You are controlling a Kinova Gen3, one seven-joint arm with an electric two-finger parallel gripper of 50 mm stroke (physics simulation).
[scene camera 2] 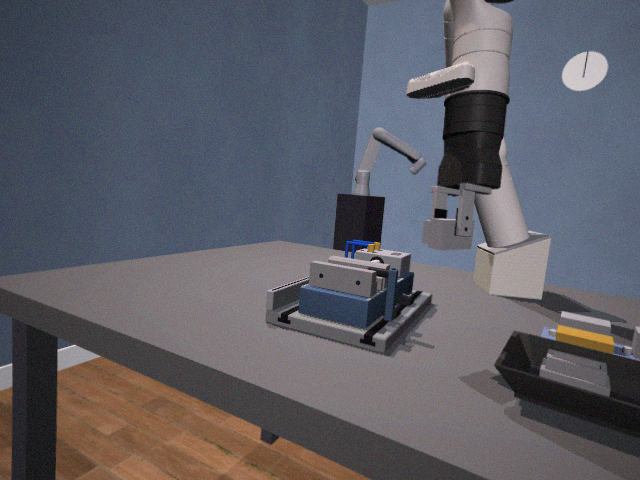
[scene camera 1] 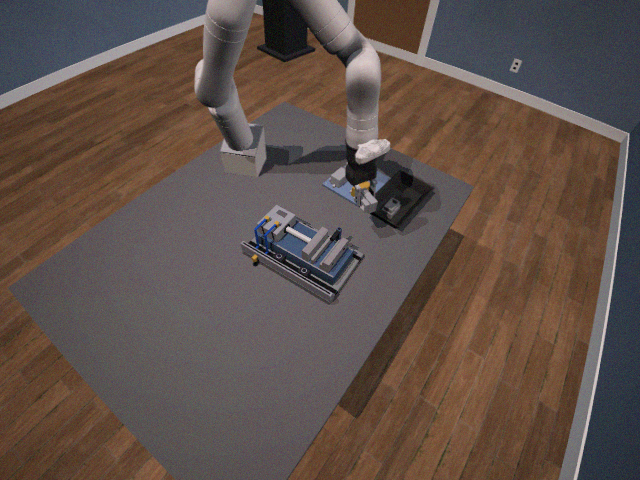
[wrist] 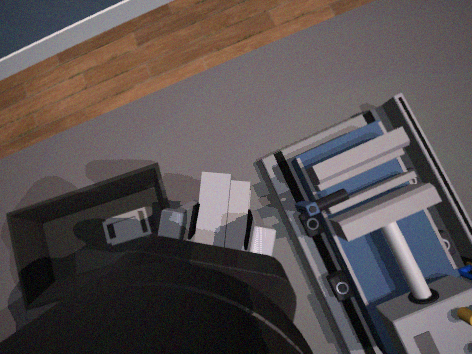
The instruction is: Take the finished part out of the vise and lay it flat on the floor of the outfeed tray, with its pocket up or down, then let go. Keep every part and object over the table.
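Frame: origin at the arm's base, x ahead, y left, z up, level; centimetres.
Seen in the pictures: gripper, fingertip midpoint: [scene camera 2: 449, 235] [scene camera 1: 364, 200] [wrist: 223, 218]; arm's base at its link origin: [scene camera 2: 507, 240] [scene camera 1: 239, 139].
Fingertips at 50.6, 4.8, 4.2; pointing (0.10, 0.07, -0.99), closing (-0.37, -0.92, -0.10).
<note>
Pixels of each thing's top centre, then the offset from my fingertips to it, as dx, dy, dz. "spot": a spot on its surface instead.
- light grey stepped part at its top centre: [wrist: 221, 216] [scene camera 2: 448, 218] [scene camera 1: 366, 196] +0.3, -0.3, +2.2
- vise at its top centre: [wrist: 414, 244] [scene camera 2: 363, 255] [scene camera 1: 303, 234] -6.6, -16.8, -6.2
- dark outfeed tray at a spot on its surface: [scene camera 2: 594, 408] [wrist: 110, 189] [scene camera 1: 409, 214] spot: +6.5, +17.8, -13.6
- grey part with a recess, top centre: [scene camera 2: 576, 359] [wrist: 122, 227] [scene camera 1: 392, 203] +0.8, +15.5, -11.4
- blue plate at a spot on its surface: [scene camera 1: 381, 179] spot: -11.0, +26.1, -15.2
- grey block at its top centre: [scene camera 2: 585, 318] [scene camera 1: 340, 173] -20.5, +14.2, -11.7
- orange block at its top centre: [scene camera 2: 584, 334] [scene camera 1: 361, 185] -11.6, +15.0, -11.7
- blue post at its top centre: [wrist: 312, 209] [scene camera 2: 393, 269] -1.3, -8.1, -6.3
My gripper [scene camera 1: 364, 198] [scene camera 2: 450, 228] [wrist: 223, 218] is shut on a light grey stepped part [scene camera 1: 368, 205] [scene camera 2: 443, 237] [wrist: 215, 200]. The part hangs well above the table, outside the vise; no pocket shows on its visible faces. The vise [scene camera 1: 341, 272] [scene camera 2: 336, 305] [wrist: 374, 211] stands on the table, with a thin grey bar between its jaws. The dark outfeed tray [scene camera 1: 416, 210] [scene camera 2: 594, 408] [wrist: 100, 191] is beside the gripper in scene camera 1. Another grey part with a recess [scene camera 1: 391, 206] [scene camera 2: 573, 373] [wrist: 127, 228] lies in it.
A blue plate [scene camera 1: 381, 179] beside the tray carries a grey block [scene camera 1: 338, 177] and an orange block [scene camera 2: 584, 338], with the gripper over it in scene camera 1. A blue post [scene camera 2: 391, 294] rises beside the vise jaws. The robot's base [scene camera 1: 242, 161] [scene camera 2: 516, 268] stands on the table.
</note>
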